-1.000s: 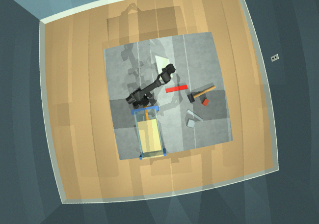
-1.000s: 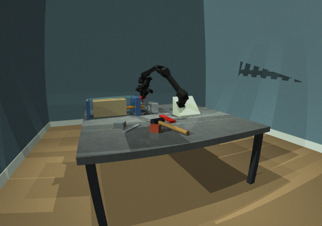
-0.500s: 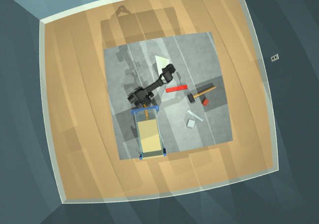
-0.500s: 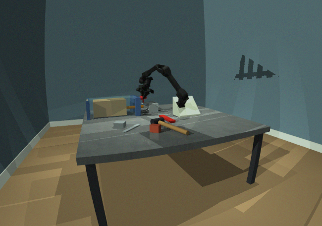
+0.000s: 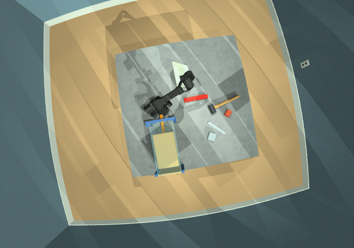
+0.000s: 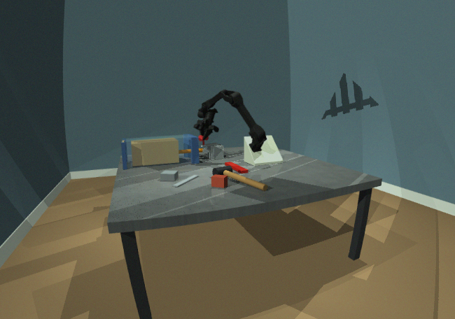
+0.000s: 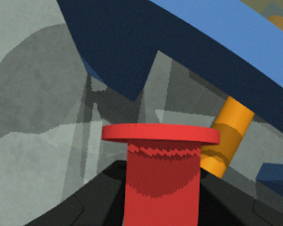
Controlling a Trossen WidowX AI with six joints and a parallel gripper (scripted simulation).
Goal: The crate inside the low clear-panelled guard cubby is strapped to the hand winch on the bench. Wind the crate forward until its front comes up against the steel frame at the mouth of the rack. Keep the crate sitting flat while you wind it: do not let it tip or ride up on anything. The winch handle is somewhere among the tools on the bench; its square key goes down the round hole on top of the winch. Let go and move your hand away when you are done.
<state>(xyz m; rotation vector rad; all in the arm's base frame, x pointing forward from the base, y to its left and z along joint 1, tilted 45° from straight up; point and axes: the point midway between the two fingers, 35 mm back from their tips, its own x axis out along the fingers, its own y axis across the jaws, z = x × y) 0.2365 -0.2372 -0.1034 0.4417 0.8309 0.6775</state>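
The winch handle is 50 mm behind my gripper tip, 30 mm below it and 20 mm to the right of it. The rest, counted from my gripper tip: clear-panelled cubby 290 mm ahead, 80 mm to the right, 20 mm below; then grey winch 130 mm behind, 100 mm below, 40 mm to the right; then red spool-shaped handle grip 10 mm behind.
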